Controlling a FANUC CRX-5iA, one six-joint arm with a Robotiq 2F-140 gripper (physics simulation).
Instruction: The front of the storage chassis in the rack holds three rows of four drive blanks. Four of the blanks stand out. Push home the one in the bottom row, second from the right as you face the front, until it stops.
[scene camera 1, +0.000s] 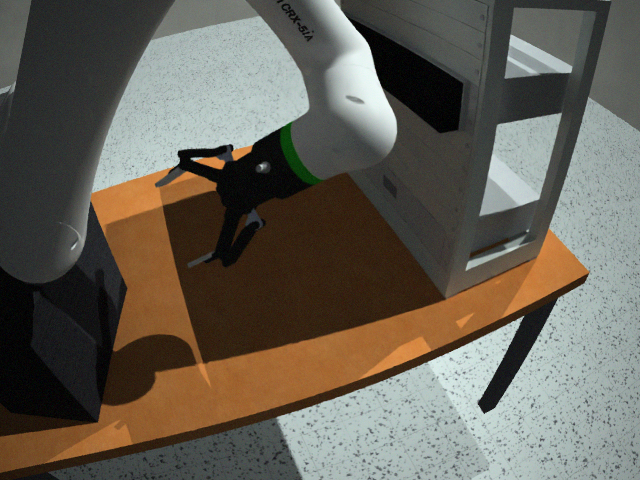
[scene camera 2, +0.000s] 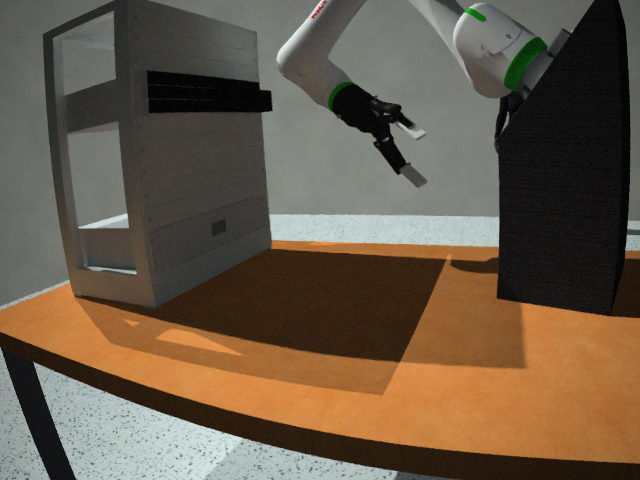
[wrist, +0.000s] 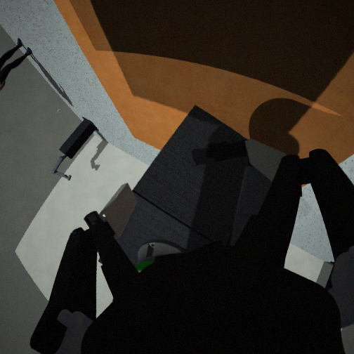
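Where they show: gripper, between the fingertips: (scene camera 1: 175, 223) (scene camera 2: 422, 162); arm's base, origin of its link: (scene camera 2: 557, 89).
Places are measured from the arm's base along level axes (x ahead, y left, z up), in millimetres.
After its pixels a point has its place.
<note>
The black storage chassis (scene camera 1: 423, 85) @(x 715, y -10, z 49 mm) (scene camera 2: 196, 94) @(x 720, y 213, z 34 mm) sits in the upper part of the grey rack (scene camera 1: 478, 155) @(x 778, y -100, z -40 mm) (scene camera 2: 131, 155) @(x 727, y 402, z -83 mm). Its front is very dark, so separate drive blanks are hard to make out. In the scene camera 2 view a dark block (scene camera 2: 265, 100) @(x 715, y -43, z 22 mm) stands out low at the chassis's right end; I cannot tell which blank it is. The bottom-row blank second from the right cannot be singled out. My gripper (scene camera 1: 178, 222) @(x 293, y 21, z -149 mm) (scene camera 2: 416, 155) @(x 293, y 21, z -149 mm) (wrist: 187, 172) is open and empty, in the air in front of the rack, fingers pointing away from it. The chassis does not show in the wrist view.
The rack stands on an orange table (scene camera 1: 310, 361) @(x 471, y -152, z -391 mm) (scene camera 2: 310, 413) @(x 273, y 570, z -391 mm) (wrist: 150, 70). A dark pedestal (scene camera 1: 67, 330) @(x 59, y -109, z -213 mm) (scene camera 2: 563, 206) @(x 0, y 168, z -210 mm) (wrist: 170, 160) stands opposite the rack. Blank panels cover the rack front above and below the chassis. The arm's wrist is close to the rack front in the scene camera 1 view.
</note>
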